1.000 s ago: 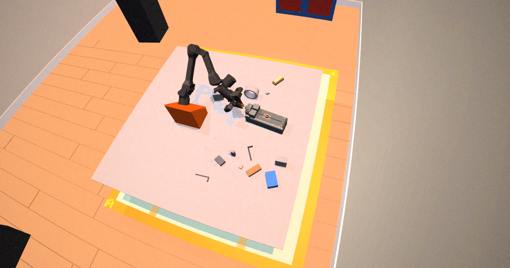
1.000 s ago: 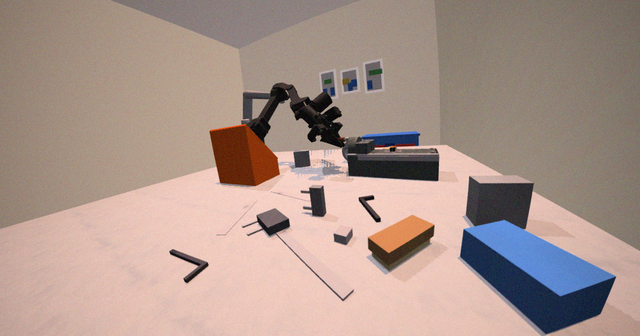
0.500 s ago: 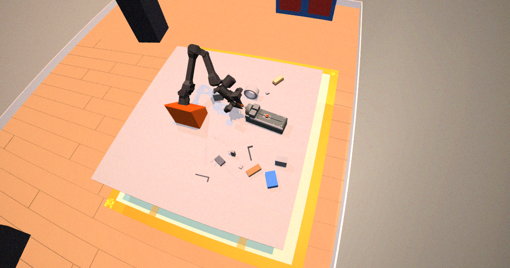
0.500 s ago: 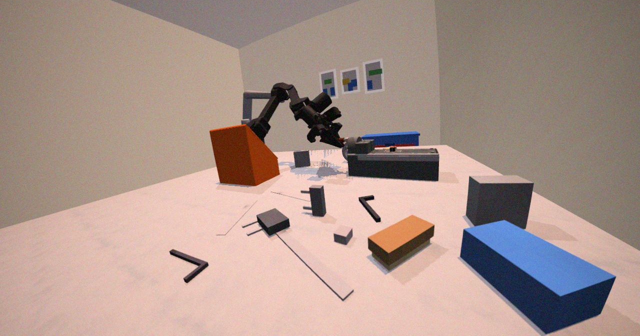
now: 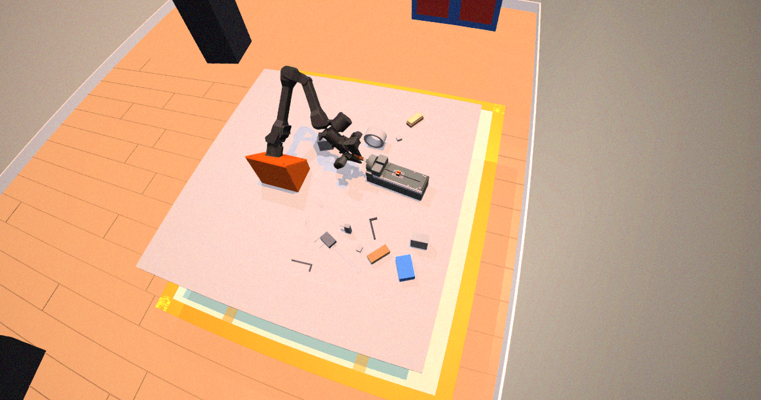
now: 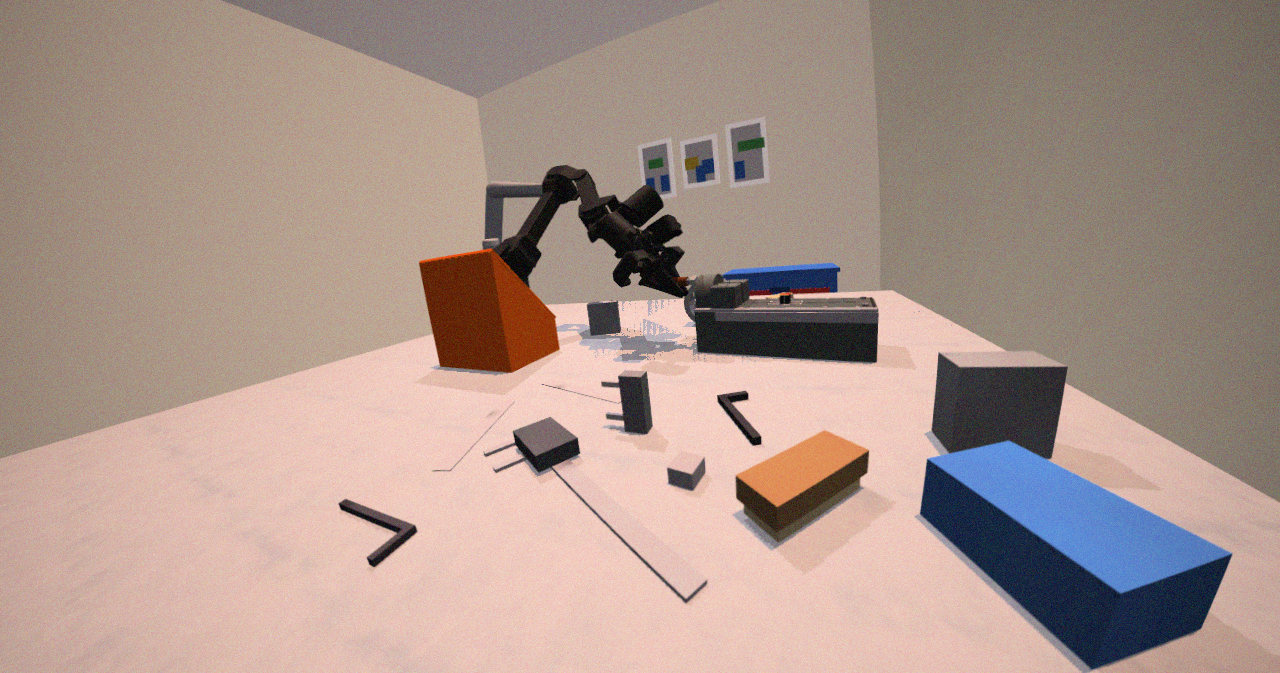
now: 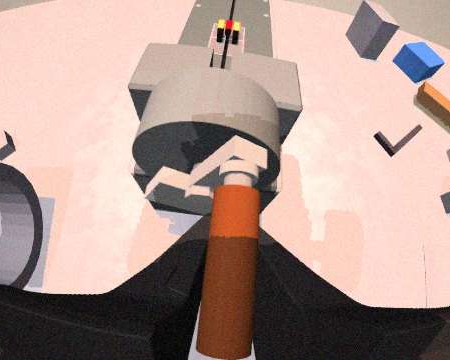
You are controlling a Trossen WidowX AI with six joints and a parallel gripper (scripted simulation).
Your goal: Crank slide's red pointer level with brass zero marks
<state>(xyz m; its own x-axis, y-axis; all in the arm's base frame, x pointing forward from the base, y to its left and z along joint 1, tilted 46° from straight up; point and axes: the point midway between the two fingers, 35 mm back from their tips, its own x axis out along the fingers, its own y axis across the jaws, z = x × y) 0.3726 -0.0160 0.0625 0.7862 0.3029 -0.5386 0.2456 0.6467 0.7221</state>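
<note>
The crank handle lies 2 cm behind my gripper tip and 2 cm above it. From my gripper tip the other things lie so: red pointer 16 cm ahead, 3 cm to the right, 1 cm below; blue block 24 cm ahead, 42 cm to the right, 7 cm below.
</note>
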